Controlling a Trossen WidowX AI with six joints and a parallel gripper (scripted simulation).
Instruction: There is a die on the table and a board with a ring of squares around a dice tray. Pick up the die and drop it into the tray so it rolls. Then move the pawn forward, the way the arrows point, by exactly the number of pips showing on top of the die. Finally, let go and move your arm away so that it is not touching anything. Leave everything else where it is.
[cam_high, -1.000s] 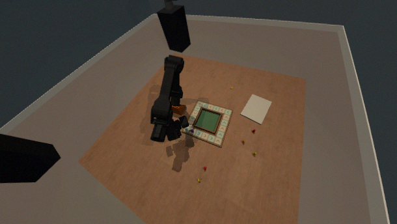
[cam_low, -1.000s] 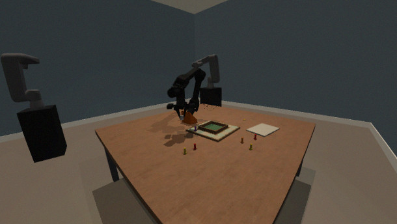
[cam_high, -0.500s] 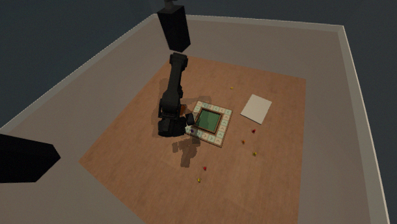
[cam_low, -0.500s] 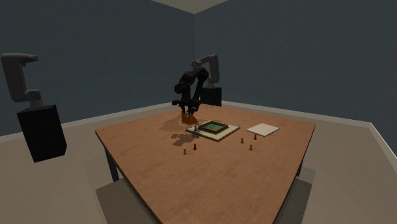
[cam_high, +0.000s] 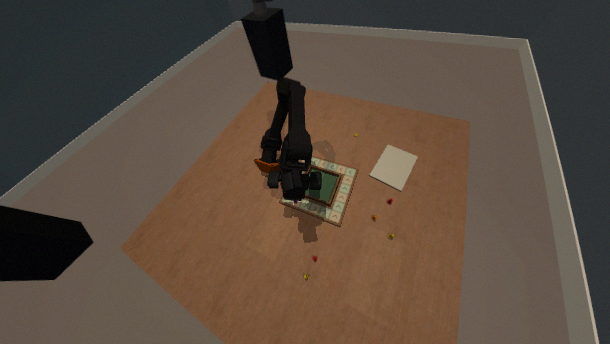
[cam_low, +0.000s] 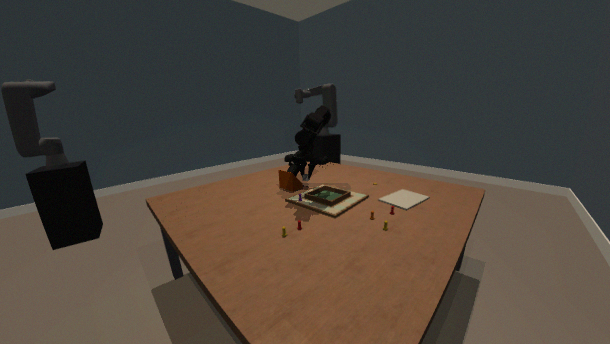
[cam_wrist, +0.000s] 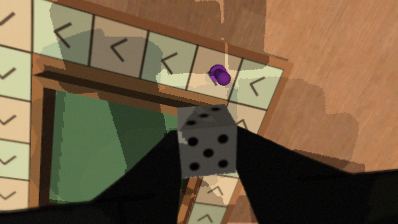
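Right now the purple pawn is 2 cm behind my gripper tip, 2 cm to the right of it and 9 cm below it. Round my gripper tip: white sheet: 29 cm ahead, 36 cm to the left, 11 cm below; then grey die: right at my gripper tip; then green dice tray: 3 cm ahead, 10 cm to the left, 11 cm below.
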